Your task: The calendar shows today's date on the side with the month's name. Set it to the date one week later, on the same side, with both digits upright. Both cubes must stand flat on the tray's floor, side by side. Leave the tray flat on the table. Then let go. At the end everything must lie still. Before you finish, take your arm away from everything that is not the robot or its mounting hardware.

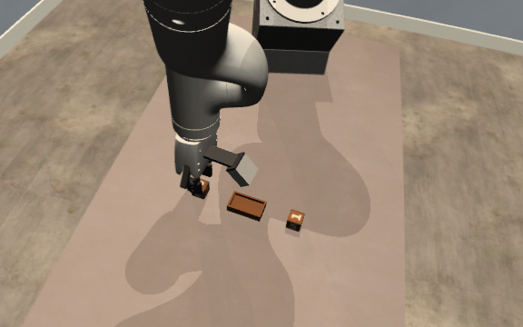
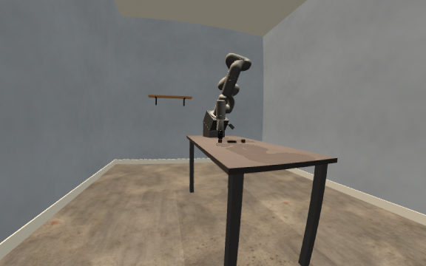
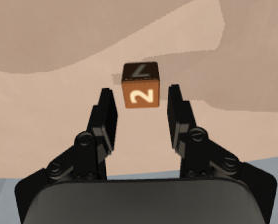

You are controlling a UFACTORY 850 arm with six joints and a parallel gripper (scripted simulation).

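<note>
The wooden cube lies 4 cm below my hand. Also, from my hand: wooden tray 2 cm ahead, 11 cm to the left, 4 cm below.
</note>
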